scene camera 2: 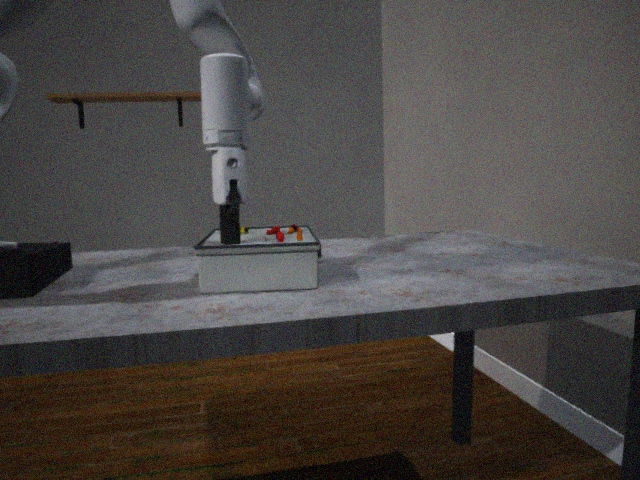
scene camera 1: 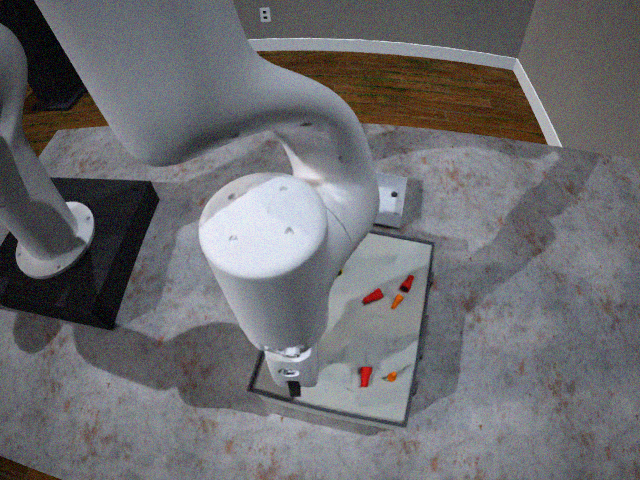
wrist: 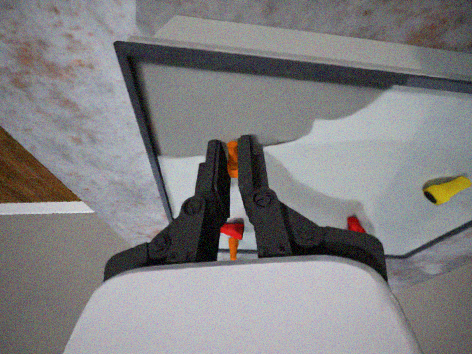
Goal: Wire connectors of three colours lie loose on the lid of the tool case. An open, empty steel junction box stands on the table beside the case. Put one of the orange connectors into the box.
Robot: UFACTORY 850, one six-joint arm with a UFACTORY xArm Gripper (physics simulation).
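Observation:
The gripper appears in the pictures, as do a steel junction box and a tool case.

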